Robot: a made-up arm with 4 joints.
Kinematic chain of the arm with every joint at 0, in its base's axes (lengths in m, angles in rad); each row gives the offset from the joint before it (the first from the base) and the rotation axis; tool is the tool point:
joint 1: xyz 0 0 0.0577 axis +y
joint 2: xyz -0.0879 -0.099 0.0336 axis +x
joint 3: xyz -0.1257 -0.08 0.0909 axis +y
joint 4: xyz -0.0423 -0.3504 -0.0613 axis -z
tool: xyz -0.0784 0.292 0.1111
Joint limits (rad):
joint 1: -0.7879..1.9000
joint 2: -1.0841..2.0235
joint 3: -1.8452..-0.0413
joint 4: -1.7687..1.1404
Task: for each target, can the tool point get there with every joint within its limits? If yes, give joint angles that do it. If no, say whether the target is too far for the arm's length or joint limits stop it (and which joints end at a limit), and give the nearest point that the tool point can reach.
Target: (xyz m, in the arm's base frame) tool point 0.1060 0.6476 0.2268
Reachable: no: joint limits stop it (at a limit: joint 1, joint 2) | nearest point -0.1227 0.2963 0.3162 | short by 0.429 m
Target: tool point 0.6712 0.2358 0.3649
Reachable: no: joint limits stop it (at a limit: joint 2, joint 3, joint 4) | nearest point 0.4375 0.0204 0.2579 | short by 0.335 m
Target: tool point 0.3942 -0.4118 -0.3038
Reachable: no: joint limits stop it (at a limit: joint 1, joint 3, joint 4) | nearest point 0.2288 -0.3921 -0.4192 | short by 0.203 m
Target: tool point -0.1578 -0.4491 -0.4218
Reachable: yes | joints -0.5046 0.3852 -1.2463 -1.4270
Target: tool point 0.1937 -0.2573 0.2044
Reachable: yes | joints 1.3023 -0.1536 -0.1915 0.8910
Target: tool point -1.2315 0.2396 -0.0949
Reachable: no: too far | nearest point -0.7327 0.0677 -0.0331 | short by 0.531 m
